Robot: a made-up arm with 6 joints. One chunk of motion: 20 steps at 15 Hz.
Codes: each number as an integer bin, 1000 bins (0 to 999) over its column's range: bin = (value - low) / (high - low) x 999, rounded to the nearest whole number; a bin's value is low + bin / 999 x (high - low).
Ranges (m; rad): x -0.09..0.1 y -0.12..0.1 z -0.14..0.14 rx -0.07..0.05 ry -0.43..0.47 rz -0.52..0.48
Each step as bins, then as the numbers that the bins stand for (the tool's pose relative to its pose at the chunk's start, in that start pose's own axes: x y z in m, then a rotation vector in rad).
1 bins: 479 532 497 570 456 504
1 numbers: 0.0011 -0.0028 -0.0007 -0.0015 -0.0192 -0.0155
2 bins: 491 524 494 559 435 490
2 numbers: 0.0034 -0.0046 -0.0015 -0.0029 -0.0381 -0.0295
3 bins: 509 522 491 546 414 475
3 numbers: 0.0068 -0.0050 -0.0024 -0.0044 -0.0570 -0.0445
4 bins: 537 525 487 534 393 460
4 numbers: 0.0121 -0.0044 -0.0035 -0.0059 -0.0759 -0.0595
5 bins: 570 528 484 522 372 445
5 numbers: 0.0184 -0.0037 -0.0043 -0.0073 -0.0949 -0.0746
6 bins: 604 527 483 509 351 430
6 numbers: 0.0249 -0.0039 -0.0046 -0.0089 -0.1138 -0.0896
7 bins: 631 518 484 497 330 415
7 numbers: 0.0300 -0.0059 -0.0043 -0.0103 -0.1327 -0.1046
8 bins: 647 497 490 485 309 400
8 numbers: 0.0331 -0.0106 -0.0027 -0.0117 -0.1516 -0.1196
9 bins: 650 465 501 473 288 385
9 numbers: 0.0336 -0.0176 0.0004 -0.0132 -0.1705 -0.1346
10 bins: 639 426 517 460 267 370
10 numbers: 0.0315 -0.0262 0.0049 -0.0147 -0.1895 -0.1496
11 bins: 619 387 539 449 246 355
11 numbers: 0.0277 -0.0348 0.0111 -0.0161 -0.2084 -0.1646
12 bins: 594 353 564 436 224 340
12 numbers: 0.0230 -0.0423 0.0181 -0.0176 -0.2282 -0.1797
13 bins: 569 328 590 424 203 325
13 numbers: 0.0182 -0.0478 0.0254 -0.0191 -0.2471 -0.1947
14 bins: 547 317 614 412 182 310
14 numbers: 0.0140 -0.0502 0.0321 -0.0205 -0.2660 -0.2097
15 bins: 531 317 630 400 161 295
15 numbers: 0.0110 -0.0502 0.0366 -0.0220 -0.2850 -0.2247
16 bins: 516 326 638 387 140 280
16 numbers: 0.0081 -0.0482 0.0388 -0.0235 -0.3039 -0.2397
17 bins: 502 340 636 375 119 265
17 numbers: 0.0055 -0.0451 0.0383 -0.0250 -0.3228 -0.2547
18 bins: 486 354 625 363 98 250
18 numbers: 0.0024 -0.0420 0.0352 -0.0264 -0.3417 -0.2697
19 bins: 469 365 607 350 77 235
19 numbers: -0.0008 -0.0396 0.0301 -0.0280 -0.3606 -0.2848
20 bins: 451 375 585 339 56 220
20 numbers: -0.0042 -0.0374 0.0240 -0.0293 -0.3795 -0.2998
